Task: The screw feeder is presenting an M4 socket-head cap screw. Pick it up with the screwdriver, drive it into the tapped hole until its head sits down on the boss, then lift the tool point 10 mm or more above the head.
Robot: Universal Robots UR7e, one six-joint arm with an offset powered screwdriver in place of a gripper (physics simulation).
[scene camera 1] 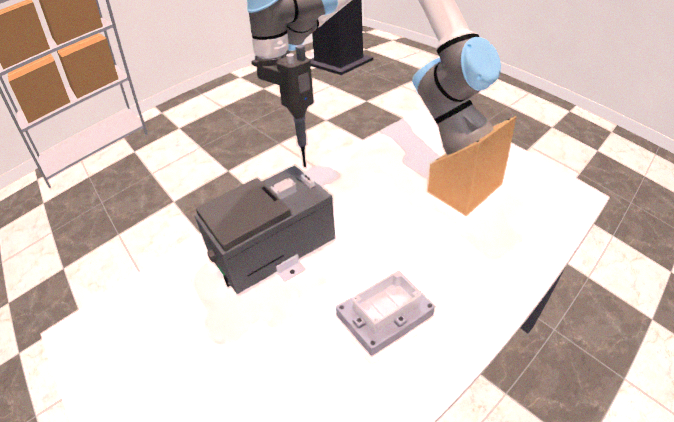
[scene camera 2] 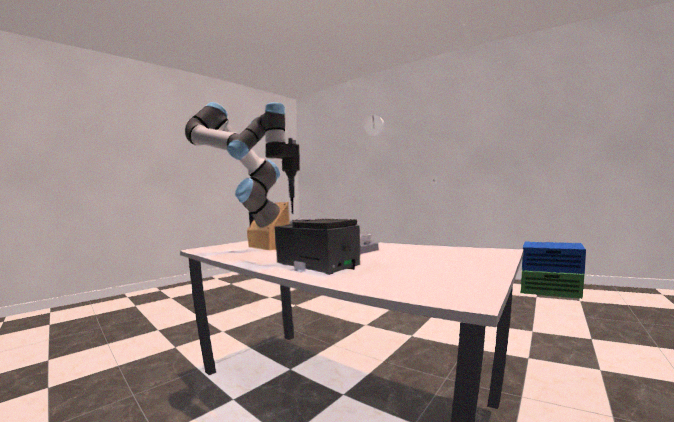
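Note:
The black screw feeder stands on the table, with a small light pick-up block at the far end of its top in scene camera 1. My screwdriver points straight down, its bit tip a little above the pick-up end of the feeder. A screw on the tip cannot be made out, and the screw in the feeder is too small to tell. A grey fixture plate with a light open housing lies right of the feeder in scene camera 1. Small bosses with dark holes stand along the housing's near side.
An orange-brown angled box stands beside the arm's base on the white table. A shelf rack with cartons stands behind at the left. Blue and green crates are stacked on the floor beyond the table.

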